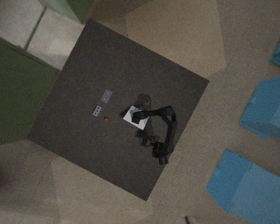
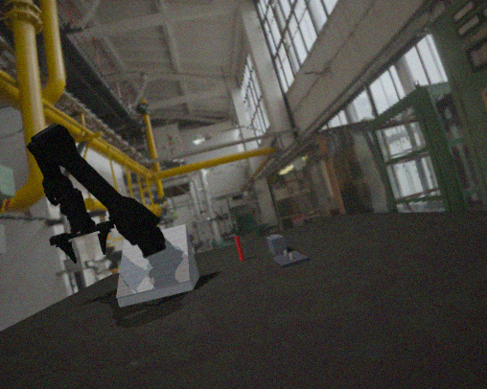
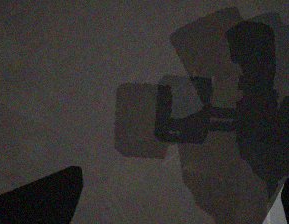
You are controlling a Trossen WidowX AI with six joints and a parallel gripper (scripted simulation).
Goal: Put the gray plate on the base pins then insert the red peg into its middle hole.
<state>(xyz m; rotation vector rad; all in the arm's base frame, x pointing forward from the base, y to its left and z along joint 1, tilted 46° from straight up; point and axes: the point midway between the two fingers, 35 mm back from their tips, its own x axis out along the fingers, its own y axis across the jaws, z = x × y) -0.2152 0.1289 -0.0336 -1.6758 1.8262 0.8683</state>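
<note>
The gray plate lies 580 mm ahead of my gripper tip, 90 mm below it and 60 mm to the right of it. Also, from my gripper tip: red peg (470 mm ahead, 90 mm below, 20 mm to the right).
</note>
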